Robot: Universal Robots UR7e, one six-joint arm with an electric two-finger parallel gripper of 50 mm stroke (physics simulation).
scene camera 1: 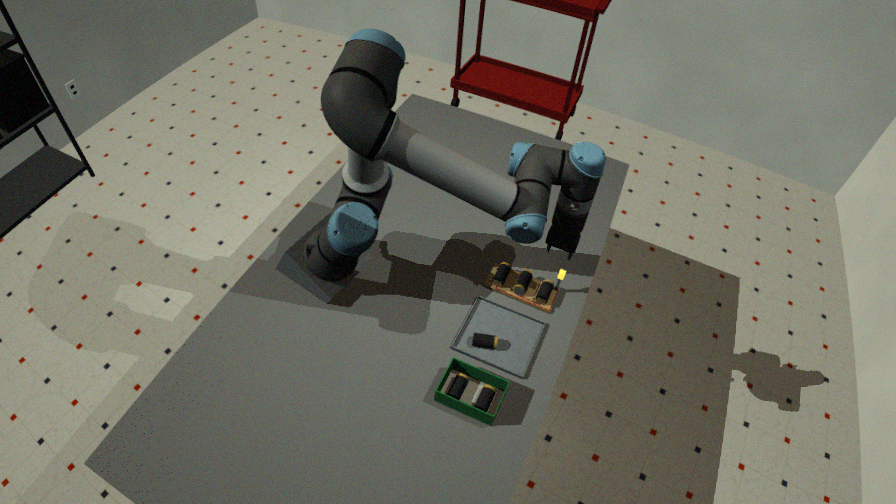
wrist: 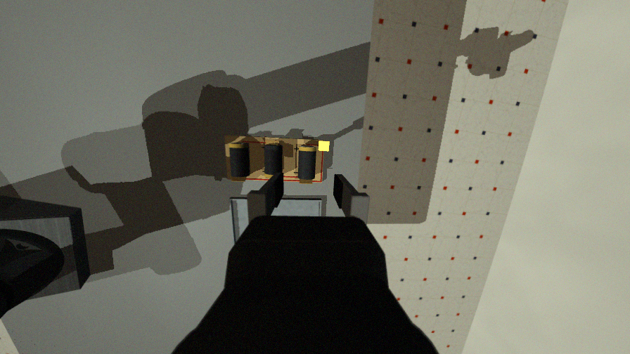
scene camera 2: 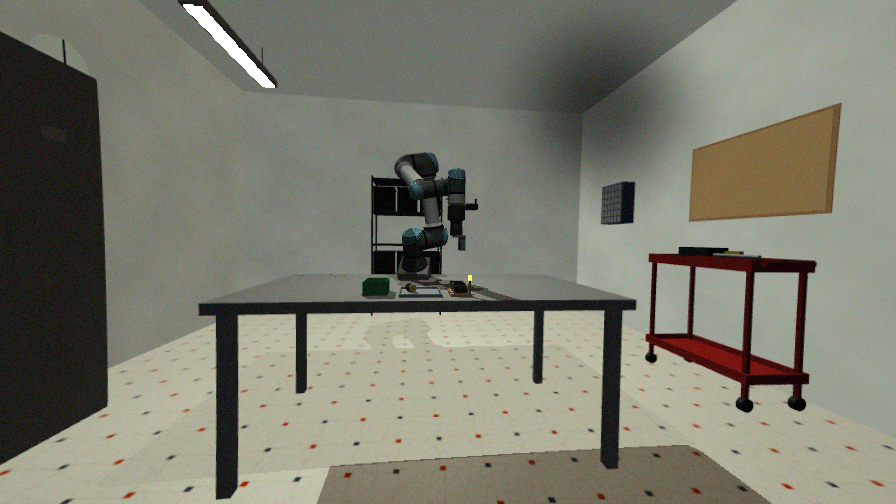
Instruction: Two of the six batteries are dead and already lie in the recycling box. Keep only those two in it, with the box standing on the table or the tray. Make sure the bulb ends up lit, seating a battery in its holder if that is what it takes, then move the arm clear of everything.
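Observation:
My gripper (scene camera 1: 559,252) (wrist: 308,184) is open and empty, high above the table near the holder board. The wooden holder board (scene camera 1: 519,297) (wrist: 257,140) carries three black batteries in a row: one battery (scene camera 1: 501,273) (wrist: 239,161), a middle battery (scene camera 1: 523,282) (wrist: 273,159) and a third battery (scene camera 1: 544,290) (wrist: 306,164) nearest the bulb. The bulb (scene camera 1: 561,274) (scene camera 2: 469,277) (wrist: 323,146) glows yellow at the board's end. The green recycling box (scene camera 1: 464,411) (scene camera 2: 375,287) stands upright on the table, holding two batteries, one (scene camera 1: 458,386) and another (scene camera 1: 484,398). One more battery (scene camera 1: 484,341) (scene camera 2: 410,287) lies on the tray (scene camera 1: 526,330) (scene camera 2: 429,292).
The tray lies between the holder board and the green box on the grey table (scene camera 1: 281,376) (scene camera 2: 263,299). A red cart (scene camera 1: 513,87) (scene camera 2: 731,263) stands beyond the table. A black shelf unit (scene camera 1: 56,112) stands on the far left in scene camera 1.

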